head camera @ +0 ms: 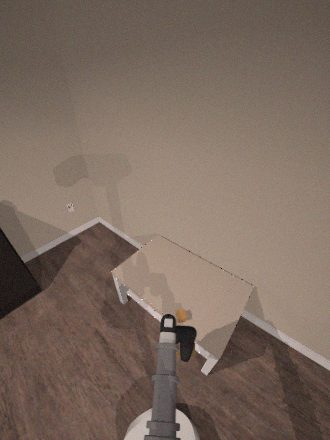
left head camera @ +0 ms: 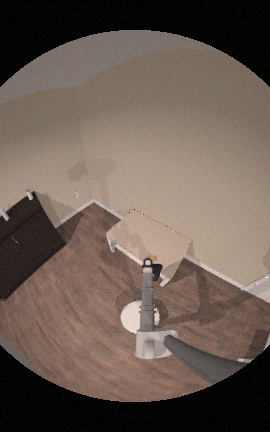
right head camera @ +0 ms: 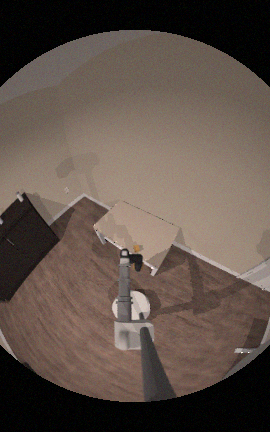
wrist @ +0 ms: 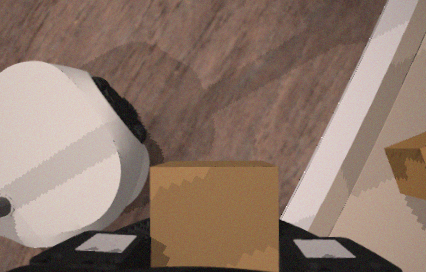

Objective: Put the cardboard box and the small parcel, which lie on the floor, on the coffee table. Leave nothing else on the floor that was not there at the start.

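Seen in the pictures: gripper, fingertip midpoint: (wrist: 216,232); robot's base at its link origin: (left head camera: 139,315) (right head camera: 131,306).
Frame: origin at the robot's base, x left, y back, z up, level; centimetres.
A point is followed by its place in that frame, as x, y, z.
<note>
My gripper (head camera: 186,342) (left head camera: 157,271) (right head camera: 136,262) @(-8.7, -38.8, 51.9) (wrist: 216,232) @(-8.7, -38.8, 51.9) is shut on the cardboard box, a brown box (wrist: 215,212) @(-6.2, -39.2, 56.7) between the two fingers. In the head view the box is mostly hidden under the gripper, which overlaps the front edge of the coffee table. The coffee table (head camera: 200,280) @(-21.6, -87.6, 42.4) (left head camera: 155,235) @(-15.0, -90.3, 42.3) (right head camera: 145,222) @(-19.6, -93.8, 42.3) (wrist: 370,220) @(-12.8, -54.1, 42.3) has a pale top and white legs. The small parcel (head camera: 181,315) @(-7.4, -58.9, 47.3) (left head camera: 151,258) @(-8.2, -58.3, 47.2) (right head camera: 136,248) @(-7.8, -58.2, 47.3) (wrist: 412,175) @(-8.2, -57.1, 45.1), orange-brown, lies on the top near the front edge, just beyond the gripper.
A dark cabinet (head camera: 15,275) @(127.0, -83.2, 35.5) (left head camera: 37,245) @(143.6, -59.7, 38.7) (right head camera: 27,245) @(147.2, -54.6, 43.3) stands at the left. Walls run behind the table and meet in a corner at its back left. A white door (left head camera: 260,287) @(-185.4, 5.7, 24.8) (right head camera: 259,276) @(-190.4, 9.4, 26.4) is at the right. My round white base (wrist: 55,150) @(0.3, -5.8, 18.7) is close to the table's front side.
</note>
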